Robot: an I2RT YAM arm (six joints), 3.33 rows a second.
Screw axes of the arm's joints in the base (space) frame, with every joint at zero. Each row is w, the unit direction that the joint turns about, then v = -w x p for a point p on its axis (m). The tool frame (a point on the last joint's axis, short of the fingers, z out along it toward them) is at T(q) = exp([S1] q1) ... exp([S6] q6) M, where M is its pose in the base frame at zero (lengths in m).
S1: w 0 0 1 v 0.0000 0.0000 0.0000
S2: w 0 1 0 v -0.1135 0.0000 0.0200
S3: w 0 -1 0 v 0.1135 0.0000 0.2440
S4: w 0 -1 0 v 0.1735 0.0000 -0.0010
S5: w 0 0 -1 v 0.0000 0.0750 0.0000
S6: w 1 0 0 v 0.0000 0.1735 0.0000
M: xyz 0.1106 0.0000 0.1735 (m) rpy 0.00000 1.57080 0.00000 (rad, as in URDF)
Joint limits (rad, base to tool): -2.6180..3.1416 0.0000..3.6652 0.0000..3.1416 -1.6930..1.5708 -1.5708..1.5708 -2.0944..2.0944
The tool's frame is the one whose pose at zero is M.
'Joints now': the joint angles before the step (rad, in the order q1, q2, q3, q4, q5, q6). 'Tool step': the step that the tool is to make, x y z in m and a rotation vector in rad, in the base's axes. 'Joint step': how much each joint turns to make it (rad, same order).
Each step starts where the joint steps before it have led.
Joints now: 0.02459, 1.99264, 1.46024, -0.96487, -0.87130, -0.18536
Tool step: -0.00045, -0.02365, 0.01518, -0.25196, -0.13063, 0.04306
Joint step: -0.04604, -0.03832, 0.03079, -0.04142, 0.24391, -0.15047
